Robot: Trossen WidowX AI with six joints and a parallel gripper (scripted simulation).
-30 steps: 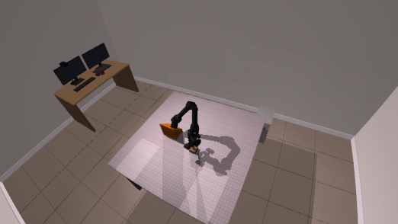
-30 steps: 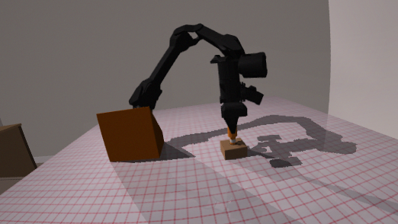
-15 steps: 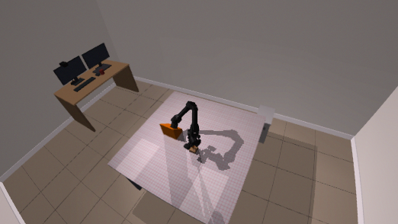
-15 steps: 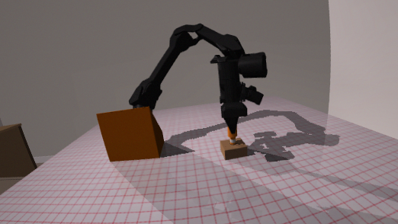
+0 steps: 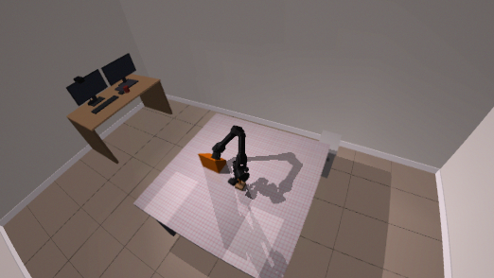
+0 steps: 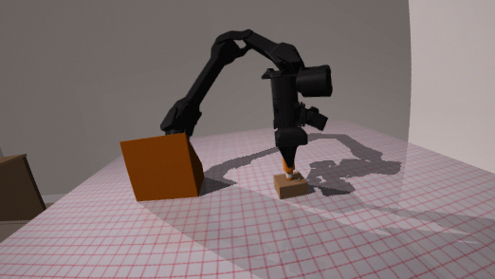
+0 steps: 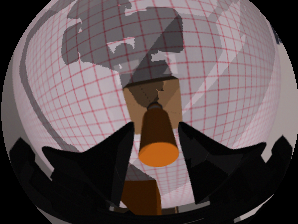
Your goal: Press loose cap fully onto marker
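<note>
My gripper tip is now 10 mm below the orange cap. Also, from my gripper tip: holder block: 60 mm below.
</note>
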